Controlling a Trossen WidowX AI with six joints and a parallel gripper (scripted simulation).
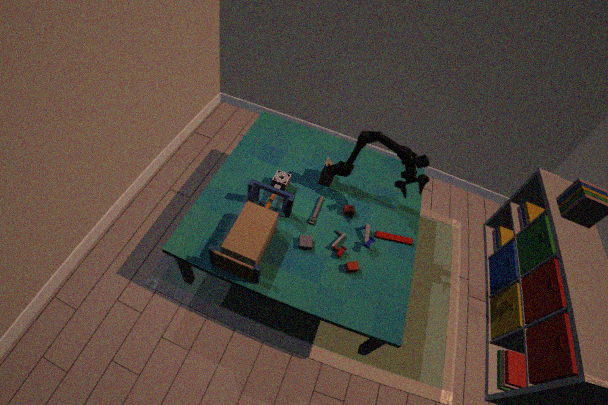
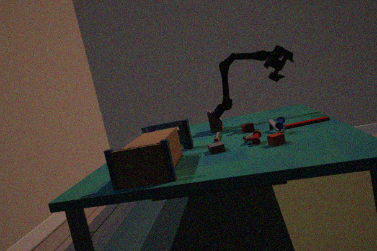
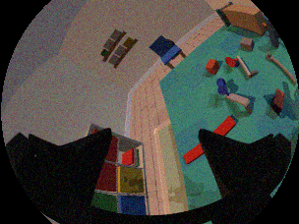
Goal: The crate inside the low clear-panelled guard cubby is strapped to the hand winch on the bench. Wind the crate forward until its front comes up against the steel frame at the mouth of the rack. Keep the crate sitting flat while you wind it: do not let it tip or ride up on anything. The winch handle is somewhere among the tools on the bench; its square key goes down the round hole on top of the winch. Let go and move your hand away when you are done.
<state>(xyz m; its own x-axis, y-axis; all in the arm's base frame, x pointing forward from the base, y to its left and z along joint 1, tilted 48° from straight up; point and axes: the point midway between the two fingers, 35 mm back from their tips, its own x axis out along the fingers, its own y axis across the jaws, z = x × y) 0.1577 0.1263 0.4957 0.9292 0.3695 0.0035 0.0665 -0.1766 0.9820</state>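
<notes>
Now: the blue-tipped tool 14 cm ahead of my gripper tip, 15 cm to the right of it and 28 cm below it. From my gripper tip the other things lie so: long red bar: 8 cm ahead, 2 cm to the left, 30 cm below; red knob: 28 cm ahead, 29 cm to the right, 28 cm below; red-knobbed handle: 23 cm ahead, 30 cm to the right, 29 cm below.
</notes>
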